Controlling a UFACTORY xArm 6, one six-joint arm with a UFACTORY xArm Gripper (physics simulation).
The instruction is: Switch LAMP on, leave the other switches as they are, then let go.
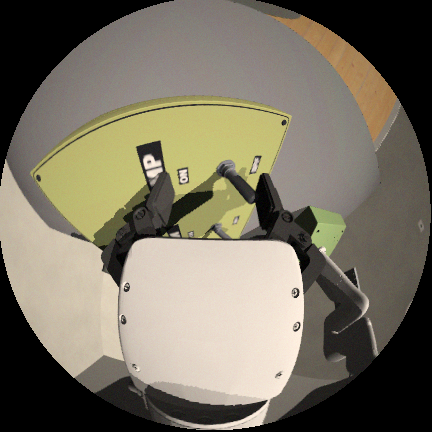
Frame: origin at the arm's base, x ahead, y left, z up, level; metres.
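Where they show: gripper, fingertip midpoint: (213,182).
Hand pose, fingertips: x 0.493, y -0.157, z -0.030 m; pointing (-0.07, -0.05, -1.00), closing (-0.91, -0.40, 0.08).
After its pixels a point has its place.
The LAMP switch (240,185) @[z -0.022, x 0.473, y -0.168 m] is a dark grey lever on the yellow-green panel (90,155) @[z -0.016, x 0.604, y -0.169 m]. It leans toward the small label on its right, away from the ON label (183,176) @[z -0.039, x 0.520, y -0.147 m] on its left. The large black name label (150,157) @[z -0.031, x 0.553, y -0.165 m] is partly hidden by the left finger. My gripper (213,182) @[z -0.030, x 0.493, y -0.157 m] is open and empty over the panel. The lever stands between the fingers, its tip close beside the right finger; whether they touch is unclear. A second switch (216,228) @[z -0.043, x 0.442, y -0.053 m] shows in part above the white gripper body.
The panel lies on a grey surface (165,55) @[z -0.138, x 0.599, y -0.264 m]. A green box (330,227) @[z -0.067, x 0.029, y -0.123 m] is right of the right finger. Wooden planks (350,60) show at the upper right. A grey bent part (350,295) shows at the lower right.
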